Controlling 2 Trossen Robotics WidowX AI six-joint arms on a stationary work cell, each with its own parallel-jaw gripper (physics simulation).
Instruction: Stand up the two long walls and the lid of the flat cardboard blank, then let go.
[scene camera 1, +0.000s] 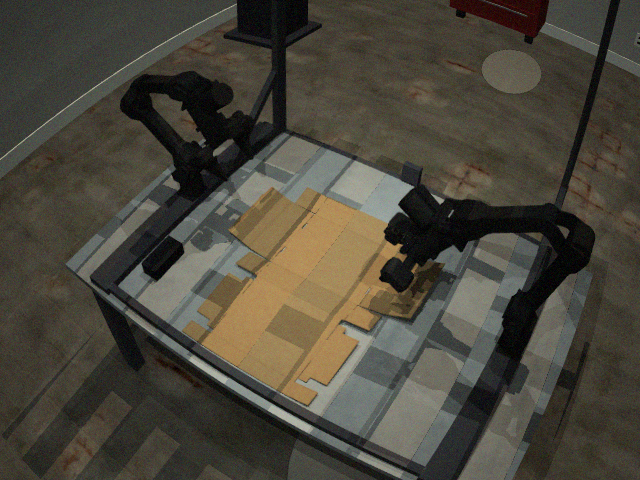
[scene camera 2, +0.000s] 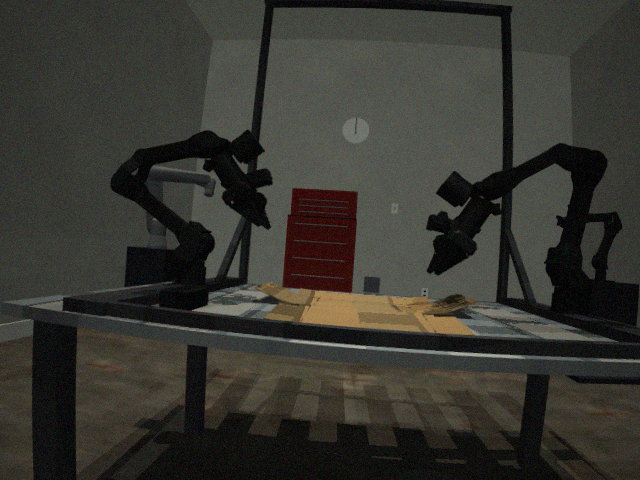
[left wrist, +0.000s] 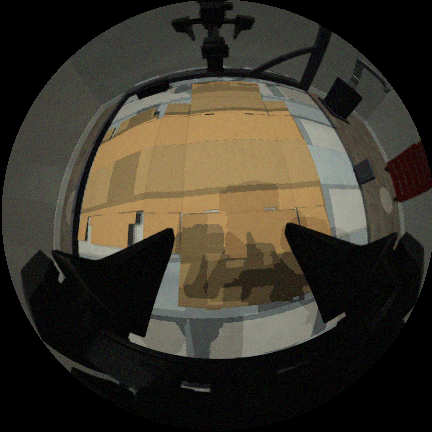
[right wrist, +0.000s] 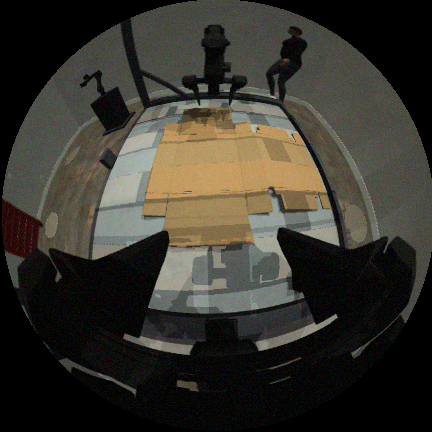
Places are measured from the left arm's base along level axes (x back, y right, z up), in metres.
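Pixels of known places: left gripper, fingertip midpoint: (scene camera 2: 431, 273) (left wrist: 230, 231) (right wrist: 214, 104); right gripper, fingertip midpoint: (scene camera 1: 239, 169) (scene camera 2: 265, 227) (left wrist: 213, 38) (right wrist: 224, 234); left arm's base, link origin: (scene camera 1: 511, 346) (scene camera 2: 567, 313) (right wrist: 213, 93); right arm's base, link origin: (scene camera 1: 192, 191) (scene camera 2: 189, 284) (left wrist: 214, 69) (right wrist: 221, 331).
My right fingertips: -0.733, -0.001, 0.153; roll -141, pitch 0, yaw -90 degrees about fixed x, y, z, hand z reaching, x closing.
Note:
For each thing: its top centre in the pictures, then the offset to it from my right fingertips, as dx, dy, dz. "*": a spot on its surface instead. Level surfaces: height alone.
- wide right flap, surface spot: (scene camera 1: 387, 302) * +0.416, -0.032, -0.160
- black block, top centre: (scene camera 2: 186, 288) (scene camera 1: 161, 253) (left wrist: 150, 84) -0.088, -0.220, -0.137
- table top, surface height: dz -0.171
- small grey block, top centre: (scene camera 1: 412, 166) (scene camera 2: 372, 276) (left wrist: 371, 167) (right wrist: 103, 153) +0.276, +0.369, -0.114
The cardboard blank (scene camera 1: 320, 258) (scene camera 2: 356, 308) (left wrist: 245, 160) (right wrist: 215, 175) lies flat on the table. Its wide left flap (scene camera 1: 271, 222) (scene camera 2: 285, 296) and wide right flap (scene camera 1: 387, 302) (scene camera 2: 445, 305) tilt slightly up at their outer ends; no panel stands upright. Which panel is the lid I cannot tell. My left gripper (scene camera 2: 434, 272) (left wrist: 230, 231) is open and empty, above the right flap and not touching it. My right gripper (scene camera 1: 236, 166) (scene camera 2: 266, 226) (right wrist: 224, 234) is open and empty, raised beyond the left flap's outer edge. The left gripper's fingertips are hard to make out in scene camera 1.
A black block (scene camera 1: 163, 257) (scene camera 2: 183, 297) sits at the table's left side. Dark rails border the table top (scene camera 1: 403, 413). A dark frame post (scene camera 1: 278, 77) rises behind. A small grey block (scene camera 1: 412, 173) shows at the far edge. A person (right wrist: 294, 52) stands beyond the table in the right wrist view.

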